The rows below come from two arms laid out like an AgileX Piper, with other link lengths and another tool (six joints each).
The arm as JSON. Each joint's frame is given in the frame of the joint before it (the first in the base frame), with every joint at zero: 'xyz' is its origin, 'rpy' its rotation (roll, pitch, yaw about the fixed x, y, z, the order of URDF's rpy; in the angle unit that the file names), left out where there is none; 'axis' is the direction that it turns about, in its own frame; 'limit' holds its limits. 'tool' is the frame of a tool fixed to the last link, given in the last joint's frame.
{
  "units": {
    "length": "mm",
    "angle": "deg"
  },
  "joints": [
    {
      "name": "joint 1",
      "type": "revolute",
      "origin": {
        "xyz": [
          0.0,
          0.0,
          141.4
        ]
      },
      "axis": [
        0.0,
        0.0,
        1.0
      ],
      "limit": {
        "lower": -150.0,
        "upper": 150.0
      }
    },
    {
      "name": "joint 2",
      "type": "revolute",
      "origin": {
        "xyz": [
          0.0,
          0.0,
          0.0
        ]
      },
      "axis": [
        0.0,
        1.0,
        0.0
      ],
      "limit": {
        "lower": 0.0,
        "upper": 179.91
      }
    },
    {
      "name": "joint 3",
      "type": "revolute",
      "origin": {
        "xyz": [
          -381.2,
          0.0,
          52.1
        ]
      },
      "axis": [
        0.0,
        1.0,
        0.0
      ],
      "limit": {
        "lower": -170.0,
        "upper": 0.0
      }
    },
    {
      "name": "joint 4",
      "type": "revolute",
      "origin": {
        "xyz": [
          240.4,
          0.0,
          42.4
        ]
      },
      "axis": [
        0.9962,
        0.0,
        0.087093
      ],
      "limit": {
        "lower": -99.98,
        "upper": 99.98
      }
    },
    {
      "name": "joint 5",
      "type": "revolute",
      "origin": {
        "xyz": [
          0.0,
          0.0,
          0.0
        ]
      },
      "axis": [
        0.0,
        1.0,
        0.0
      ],
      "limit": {
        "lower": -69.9,
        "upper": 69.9
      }
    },
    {
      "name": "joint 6",
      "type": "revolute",
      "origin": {
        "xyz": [
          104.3,
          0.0,
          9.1
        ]
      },
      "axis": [
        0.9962,
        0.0,
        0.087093
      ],
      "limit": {
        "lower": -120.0,
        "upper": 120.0
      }
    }
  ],
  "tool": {
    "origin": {
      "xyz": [
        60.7,
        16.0,
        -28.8
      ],
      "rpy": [
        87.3,
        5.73,
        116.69
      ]
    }
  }
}
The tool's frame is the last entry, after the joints.
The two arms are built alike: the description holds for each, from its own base.
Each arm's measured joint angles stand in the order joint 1, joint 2, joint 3, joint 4, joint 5, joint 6.
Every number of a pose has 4 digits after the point.
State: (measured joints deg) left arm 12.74 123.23 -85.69 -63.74 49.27 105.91; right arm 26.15 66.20 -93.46 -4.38 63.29 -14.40
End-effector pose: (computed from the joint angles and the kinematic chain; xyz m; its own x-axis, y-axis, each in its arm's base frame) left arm 0.5403 0.0365 0.1903 0.4363 0.8536 0.2847 0.4213 -0.4733 0.7736; right arm 0.1895 0.0871 0.5435 -0.8284 0.5568 -0.0610 0.2992 0.5319 0.7922
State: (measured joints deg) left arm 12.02 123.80 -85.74 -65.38 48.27 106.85; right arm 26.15 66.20 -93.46 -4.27 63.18 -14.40
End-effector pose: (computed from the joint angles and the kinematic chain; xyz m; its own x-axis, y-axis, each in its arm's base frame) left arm 0.5452 0.0307 0.1873 0.4280 0.8581 0.2835 0.4153 -0.4654 0.7817; right arm 0.1896 0.0875 0.5437 -0.8290 0.5560 -0.0606 0.2977 0.5305 0.7937
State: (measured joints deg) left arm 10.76 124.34 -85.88 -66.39 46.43 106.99; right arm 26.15 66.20 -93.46 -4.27 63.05 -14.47
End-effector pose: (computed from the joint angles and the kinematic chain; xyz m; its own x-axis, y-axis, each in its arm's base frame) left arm 0.5507 0.0223 0.1837 0.4168 0.8616 0.2898 0.4146 -0.4639 0.7829; right arm 0.1898 0.0876 0.5440 -0.8293 0.5553 -0.0627 0.2954 0.5307 0.7944
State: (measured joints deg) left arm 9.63 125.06 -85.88 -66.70 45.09 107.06; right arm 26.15 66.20 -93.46 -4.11 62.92 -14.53
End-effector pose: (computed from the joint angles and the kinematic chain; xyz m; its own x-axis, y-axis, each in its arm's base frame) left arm 0.5540 0.0144 0.1770 0.4176 0.8595 0.2946 0.4178 -0.4696 0.7778; right arm 0.1899 0.0881 0.5442 -0.8304 0.5537 -0.0626 0.2931 0.5296 0.7960
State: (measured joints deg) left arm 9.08 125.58 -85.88 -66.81 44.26 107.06; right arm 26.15 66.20 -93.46 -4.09 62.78 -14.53
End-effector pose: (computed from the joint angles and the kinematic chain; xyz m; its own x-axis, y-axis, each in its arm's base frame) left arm 0.5558 0.0111 0.1719 0.4167 0.8590 0.2974 0.4222 -0.4727 0.7735; right arm 0.1901 0.0882 0.5445 -0.8304 0.5535 -0.0636 0.2913 0.5287 0.7973
